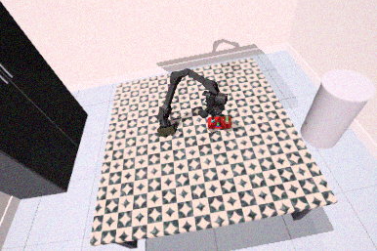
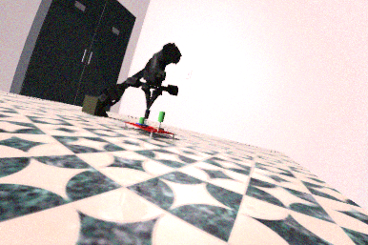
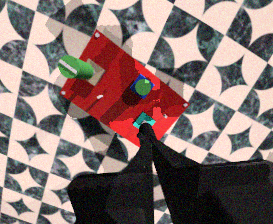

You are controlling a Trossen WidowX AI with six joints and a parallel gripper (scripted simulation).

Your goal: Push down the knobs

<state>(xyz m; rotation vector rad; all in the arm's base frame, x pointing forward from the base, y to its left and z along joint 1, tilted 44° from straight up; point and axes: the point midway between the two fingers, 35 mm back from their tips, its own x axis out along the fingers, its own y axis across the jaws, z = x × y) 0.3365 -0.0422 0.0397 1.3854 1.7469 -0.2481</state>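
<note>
Right now my gripper tip is 90 mm short of the green knob, 30 mm to the left of it and 10 mm above it. Also, from my gripper tip: dark knob: 10 mm below.
</note>
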